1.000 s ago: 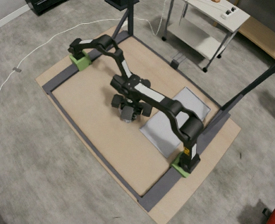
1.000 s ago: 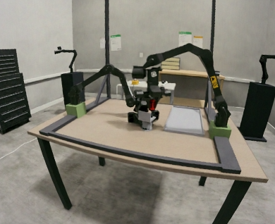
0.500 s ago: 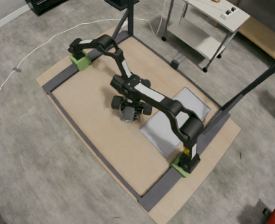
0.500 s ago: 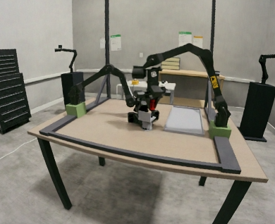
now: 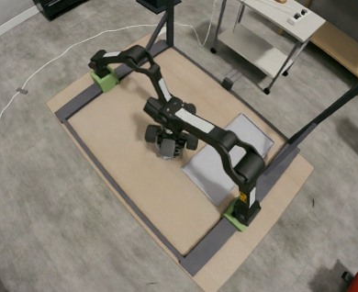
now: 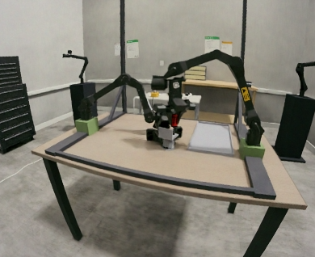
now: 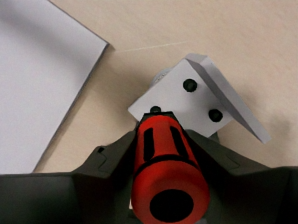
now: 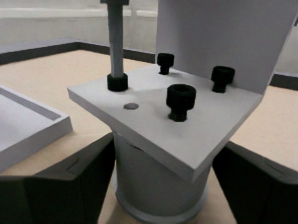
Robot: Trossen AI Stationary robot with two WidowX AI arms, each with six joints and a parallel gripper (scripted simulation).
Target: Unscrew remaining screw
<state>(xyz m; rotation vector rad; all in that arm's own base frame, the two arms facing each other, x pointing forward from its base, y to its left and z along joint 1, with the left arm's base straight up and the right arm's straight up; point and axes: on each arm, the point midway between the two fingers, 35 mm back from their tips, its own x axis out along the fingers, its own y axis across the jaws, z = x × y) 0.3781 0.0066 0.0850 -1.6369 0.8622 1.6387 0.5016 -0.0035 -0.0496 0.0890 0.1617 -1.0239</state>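
Observation:
Right now my left hand is 3 cm above the red screwdriver. The rest, counted from my left hand: black screw 8 cm below, 3 cm to the right, 1 cm behind; then grey joint module 12 cm below, 2 cm to the right, 1 cm ahead; then light grey bracket 8 cm below, 2 cm to the right, 1 cm ahead.
The grey joint module is 20 mm to the left of my right hand, 20 mm ahead of it and 10 mm below it. Also, from my right hand: black screw (30 mm above); red screwdriver (90 mm above, 30 mm to the left, 10 mm ahead); light grey bracket (40 mm above, 20 mm ahead, 10 mm to the left).

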